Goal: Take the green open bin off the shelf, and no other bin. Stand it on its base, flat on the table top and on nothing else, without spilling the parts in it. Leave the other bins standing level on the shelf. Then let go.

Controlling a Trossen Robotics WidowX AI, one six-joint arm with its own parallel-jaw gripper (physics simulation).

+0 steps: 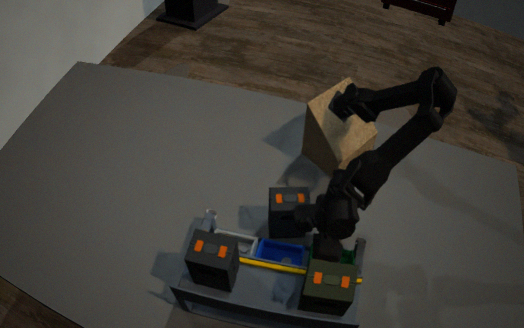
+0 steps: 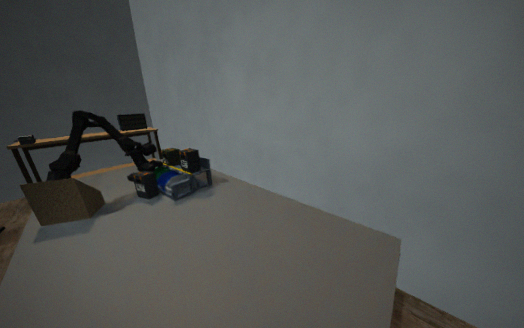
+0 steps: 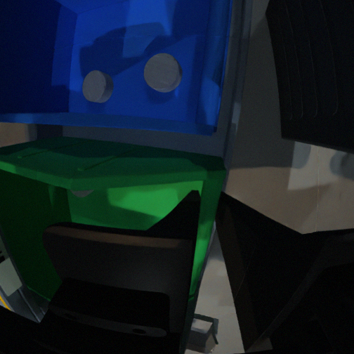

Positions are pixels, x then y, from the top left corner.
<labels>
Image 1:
my gripper: 319,250
dark case: 282,200
blue bin: 272,250
olive case: 311,291
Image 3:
my gripper: 205,197
green open bin: 135,186
dark case: 305,47
blue bin: 53,53
</labels>
